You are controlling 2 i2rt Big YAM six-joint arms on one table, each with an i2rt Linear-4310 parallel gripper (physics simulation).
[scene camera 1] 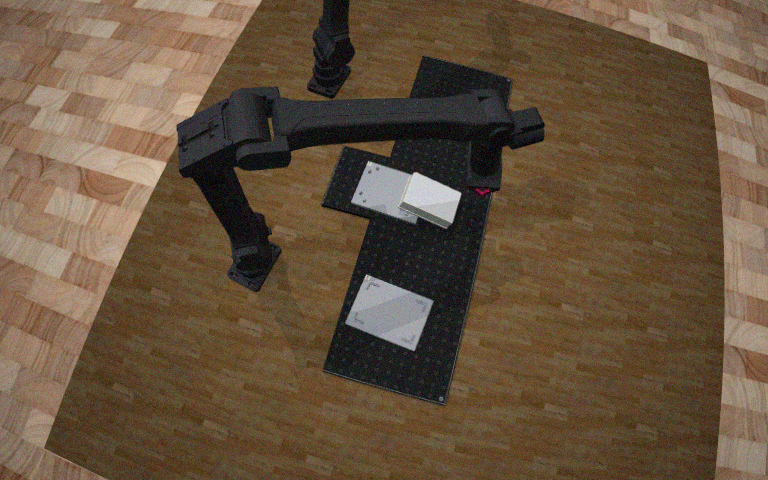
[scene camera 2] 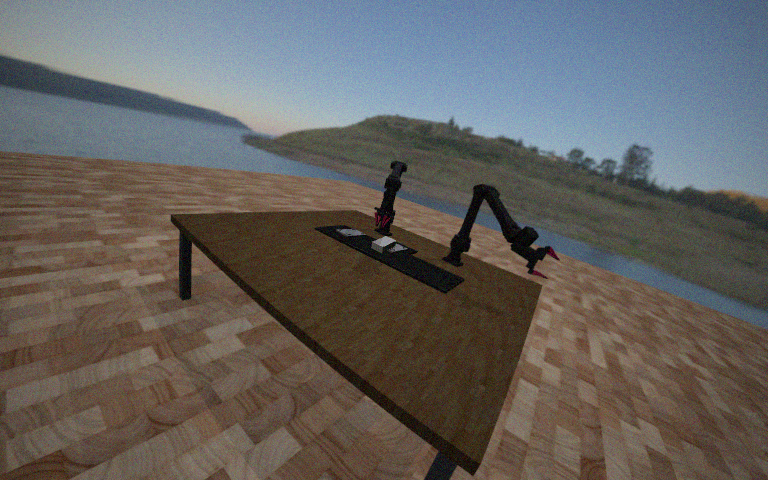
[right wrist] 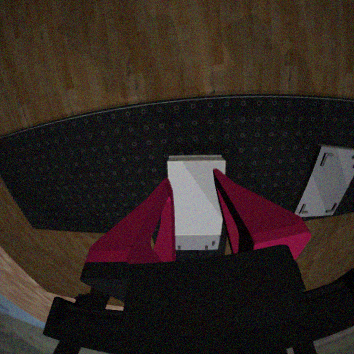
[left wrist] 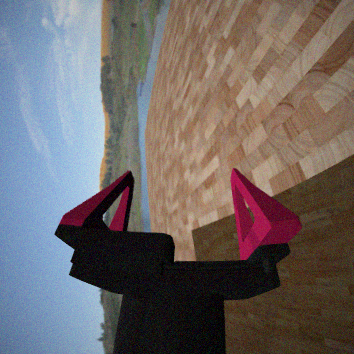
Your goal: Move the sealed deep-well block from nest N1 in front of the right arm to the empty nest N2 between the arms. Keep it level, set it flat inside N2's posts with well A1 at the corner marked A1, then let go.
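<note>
The white sealed block stands level at the right end of the grey N1 plate. My right gripper hangs a little above it. Its red fingers are drawn narrow and overlap the block's top in the right wrist view. They grip nothing. The empty grey N2 plate lies farther along the black mat. My left gripper is wide open and empty, out past the table's edge.
The right arm's long link reaches across above the mat's far end. Its base stands left of the mat, and the left arm's base stands at the top. The brown table spreads all around the mat.
</note>
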